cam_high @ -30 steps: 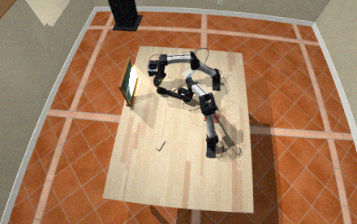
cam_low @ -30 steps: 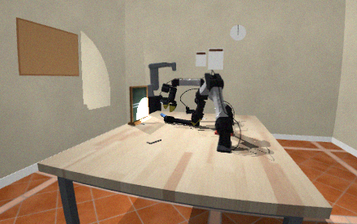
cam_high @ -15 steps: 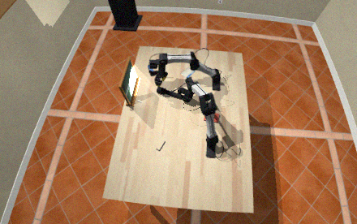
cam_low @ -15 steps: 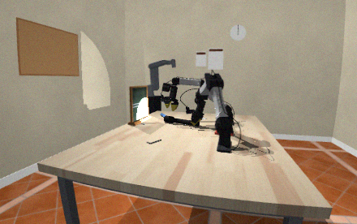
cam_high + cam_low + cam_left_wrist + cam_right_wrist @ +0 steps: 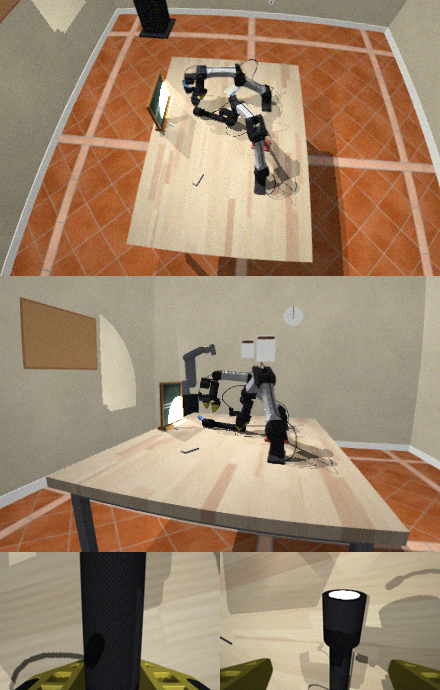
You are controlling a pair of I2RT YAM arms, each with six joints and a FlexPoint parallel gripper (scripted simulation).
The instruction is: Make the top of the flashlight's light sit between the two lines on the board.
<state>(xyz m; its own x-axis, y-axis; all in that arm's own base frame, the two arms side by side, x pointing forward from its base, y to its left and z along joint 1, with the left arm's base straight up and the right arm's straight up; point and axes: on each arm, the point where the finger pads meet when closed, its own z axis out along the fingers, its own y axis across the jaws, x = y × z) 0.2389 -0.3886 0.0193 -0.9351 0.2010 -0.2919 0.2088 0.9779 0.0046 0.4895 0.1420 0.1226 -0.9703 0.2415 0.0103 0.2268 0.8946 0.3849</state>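
Now: right hand 10 mm past the flashlight head, 20 mm to the right of it and 90 mm above it. From my right hand the other things lie so: white stick (180 mm ahead, 140 mm to the left, 120 mm below); green board (260 mm ahead, 50 mm to the left, 30 mm above); blue screwdriver (130 mm ahead, 190 mm to the right, 110 mm below).
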